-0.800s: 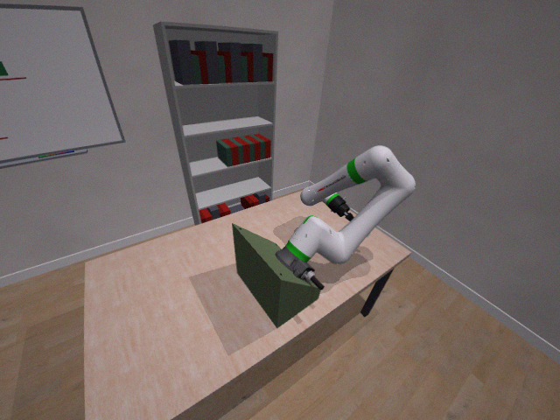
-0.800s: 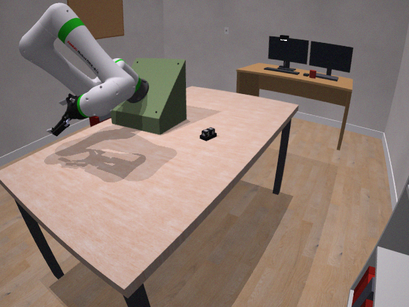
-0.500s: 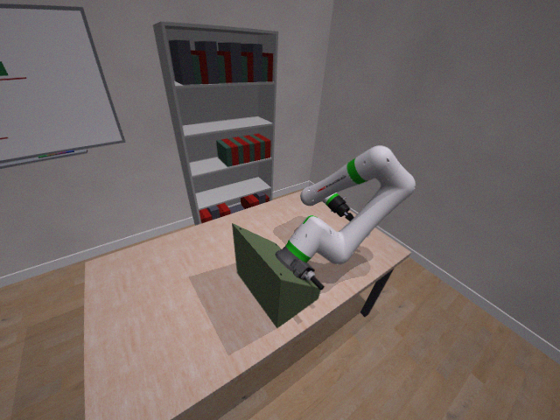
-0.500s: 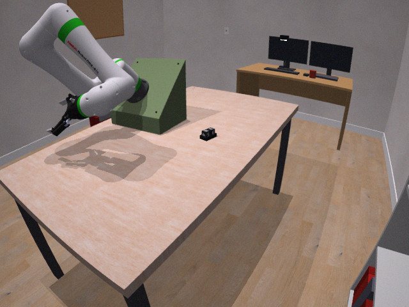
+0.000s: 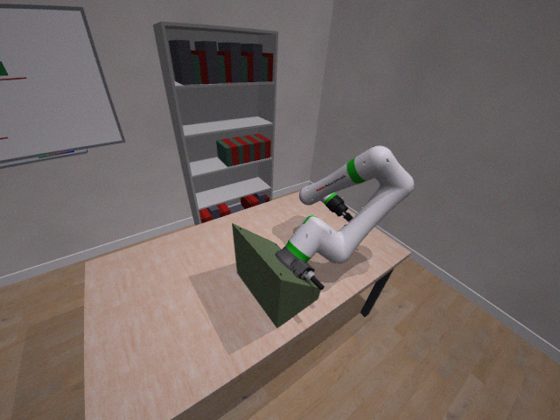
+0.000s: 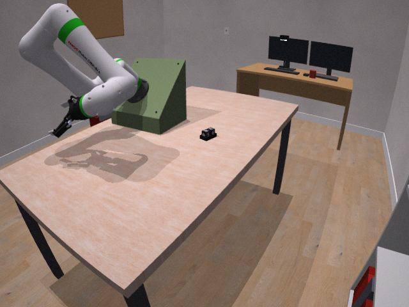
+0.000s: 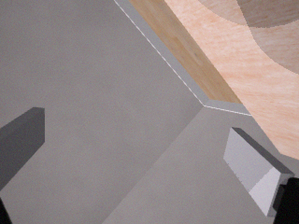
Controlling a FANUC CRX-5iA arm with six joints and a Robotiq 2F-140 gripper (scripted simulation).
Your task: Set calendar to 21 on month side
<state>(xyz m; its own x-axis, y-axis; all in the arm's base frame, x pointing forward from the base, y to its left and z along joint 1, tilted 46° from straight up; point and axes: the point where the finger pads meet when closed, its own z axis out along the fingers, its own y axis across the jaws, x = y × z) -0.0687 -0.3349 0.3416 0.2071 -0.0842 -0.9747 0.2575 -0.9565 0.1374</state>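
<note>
The black tray is 51 cm ahead of my hand, 47 cm to the left of it and 17 cm below it.
</note>
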